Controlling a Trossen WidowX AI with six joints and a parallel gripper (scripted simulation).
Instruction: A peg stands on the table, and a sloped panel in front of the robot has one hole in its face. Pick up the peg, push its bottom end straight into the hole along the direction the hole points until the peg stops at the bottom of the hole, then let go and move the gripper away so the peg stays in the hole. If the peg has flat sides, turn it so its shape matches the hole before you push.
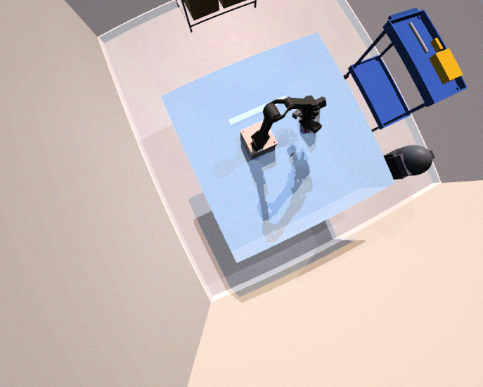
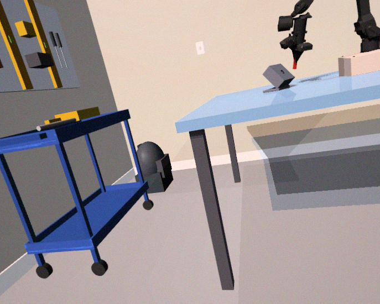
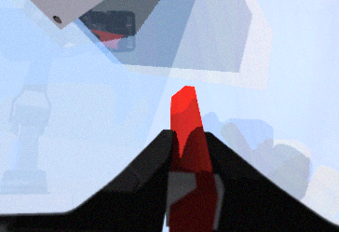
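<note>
Right now the grey sloped panel is 10 cm ahead of my gripper tip, 7 cm to the left of it and 5 cm below it. From my gripper tip the other things lie so: red peg 1 cm to the left, 2 cm above.
</note>
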